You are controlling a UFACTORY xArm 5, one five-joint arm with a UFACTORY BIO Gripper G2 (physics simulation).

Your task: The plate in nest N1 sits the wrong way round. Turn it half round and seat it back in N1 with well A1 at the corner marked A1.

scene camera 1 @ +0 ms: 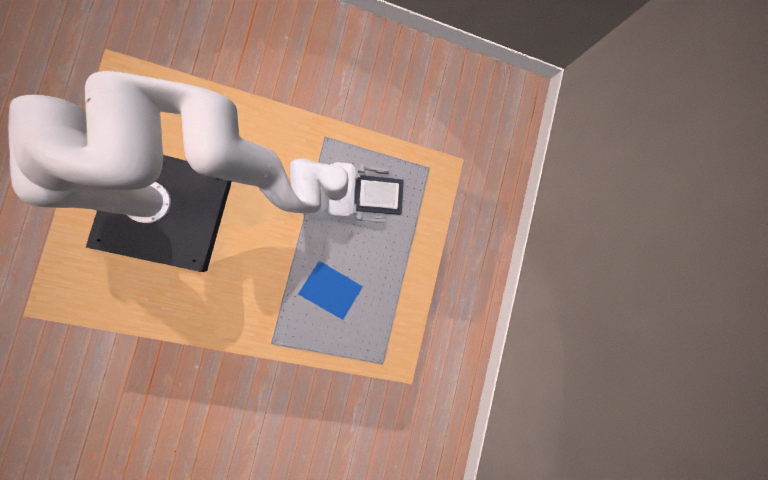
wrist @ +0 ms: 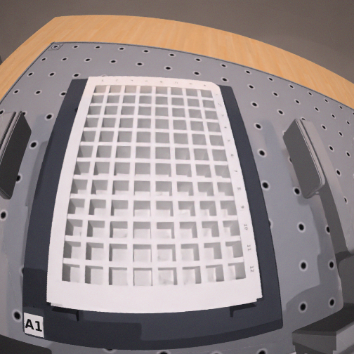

Scene:
My gripper shows in scene camera 1 and in the wrist view. A white well plate shows in scene camera 1 and in the wrist view. One and the same spot on my gripper: (wrist: pixel 314 171) is (scene camera 1: pixel 376 217). One and the same spot on the white well plate: (wrist: pixel 151 215) is (scene camera 1: pixel 372 193).

